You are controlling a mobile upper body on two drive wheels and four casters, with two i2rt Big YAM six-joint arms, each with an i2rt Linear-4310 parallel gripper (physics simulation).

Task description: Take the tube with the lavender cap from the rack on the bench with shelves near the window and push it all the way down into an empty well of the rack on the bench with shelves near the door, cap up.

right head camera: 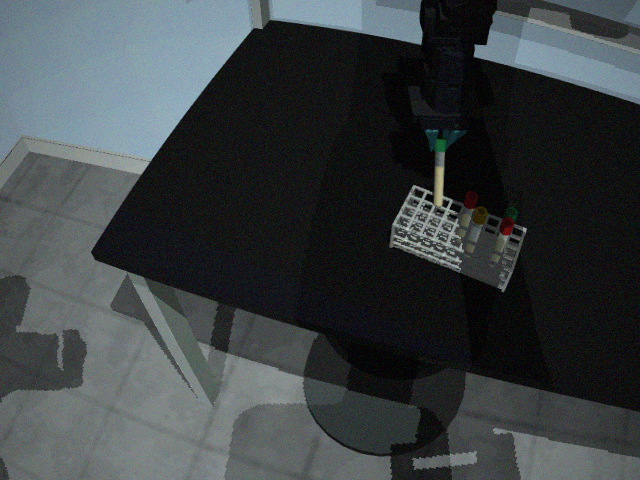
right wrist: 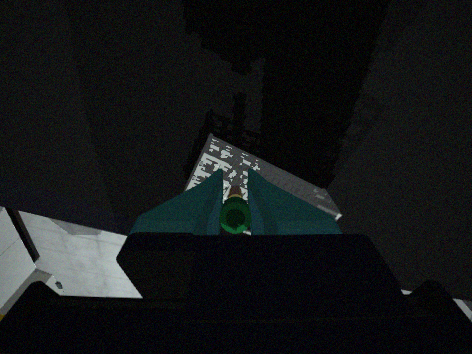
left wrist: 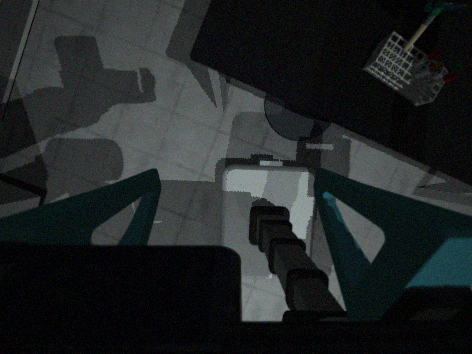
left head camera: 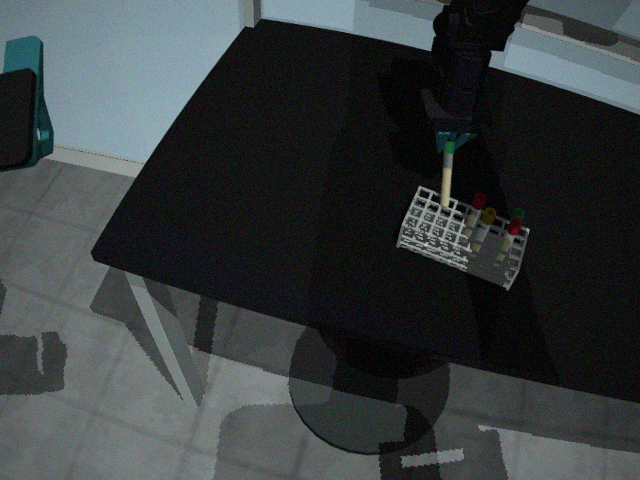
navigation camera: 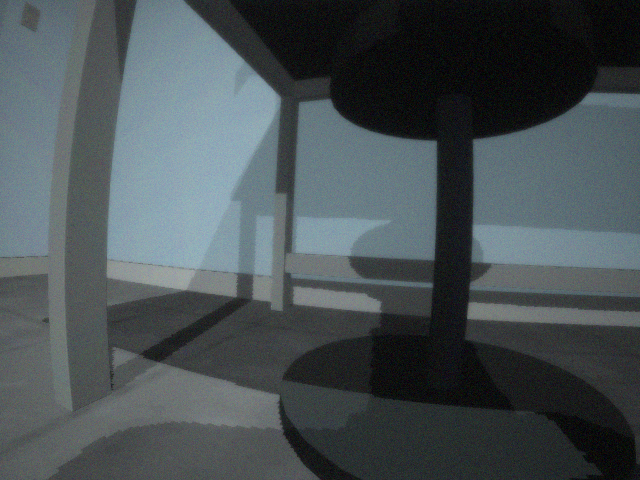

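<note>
My right gripper is shut on the cap end of a green-capped tube. The tube is nearly upright, cap up, with pale yellow contents. Its bottom end is at the back row of a white wire rack; I cannot tell whether it is inside a well. The rack's left part has many empty wells. No lavender cap shows in these views. My left gripper is open and empty, far from the rack, over the floor.
The rack also holds tubes with red caps, a yellow cap and a green cap. It stands on a black bench top. A round-based stool is under the bench's front edge. A bench leg stands at left.
</note>
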